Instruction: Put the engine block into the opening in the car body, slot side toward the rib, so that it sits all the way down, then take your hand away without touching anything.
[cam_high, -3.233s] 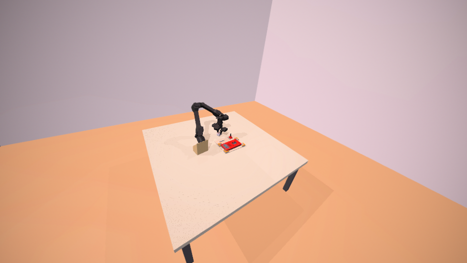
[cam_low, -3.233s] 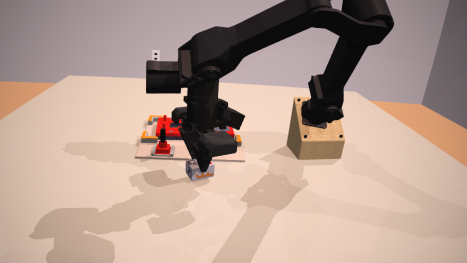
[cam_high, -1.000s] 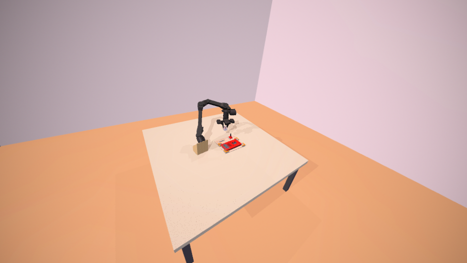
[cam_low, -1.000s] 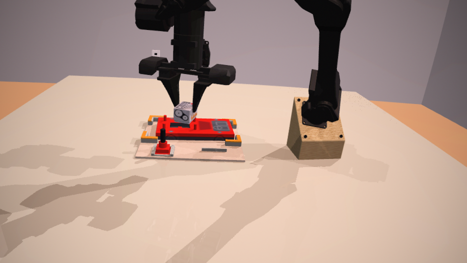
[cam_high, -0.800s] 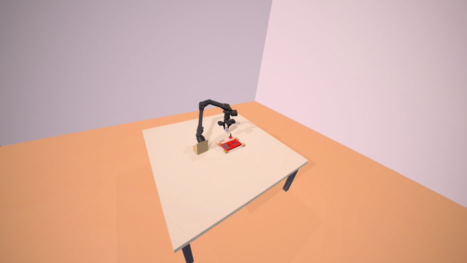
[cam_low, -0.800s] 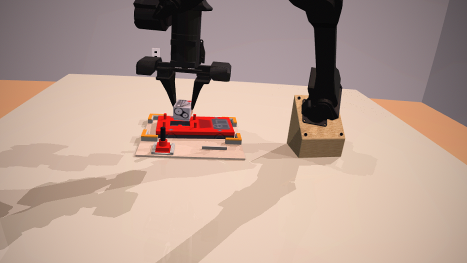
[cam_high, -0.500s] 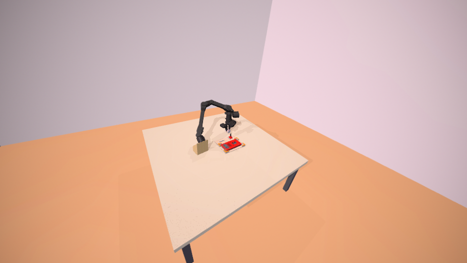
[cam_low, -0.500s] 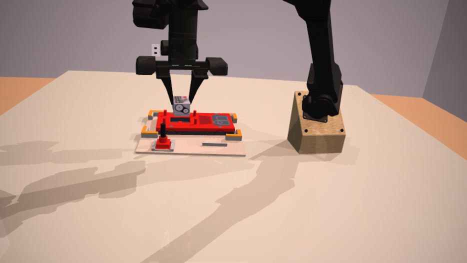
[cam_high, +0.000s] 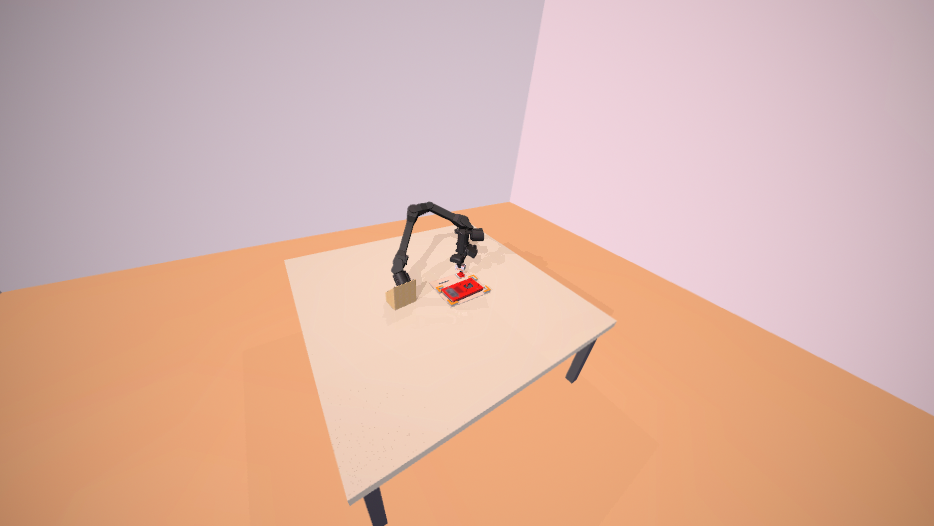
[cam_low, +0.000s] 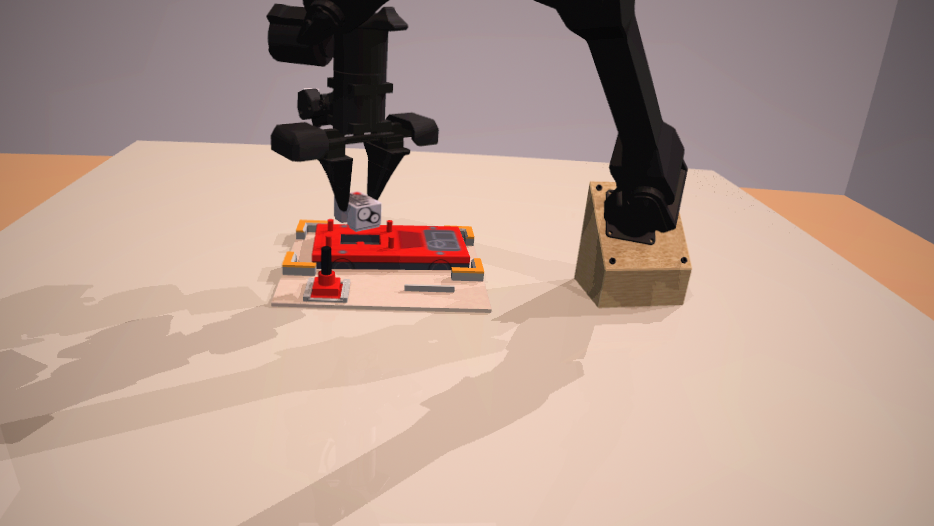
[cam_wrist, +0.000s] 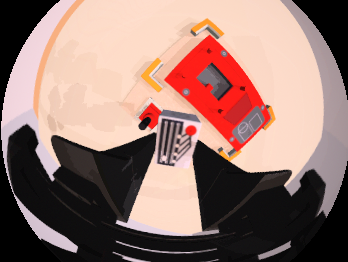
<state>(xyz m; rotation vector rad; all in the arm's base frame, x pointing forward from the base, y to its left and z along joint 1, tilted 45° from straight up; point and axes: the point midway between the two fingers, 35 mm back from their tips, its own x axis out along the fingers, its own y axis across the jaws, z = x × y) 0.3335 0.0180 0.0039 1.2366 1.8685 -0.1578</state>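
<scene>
Right now my gripper tip is 90 mm above the pale plate, 60 mm to the left of it and 20 mm past it. Also, from my gripper tip: black post 60 mm below, 30 mm to the left, 30 mm ahead; then grey engine block 10 mm below.
</scene>
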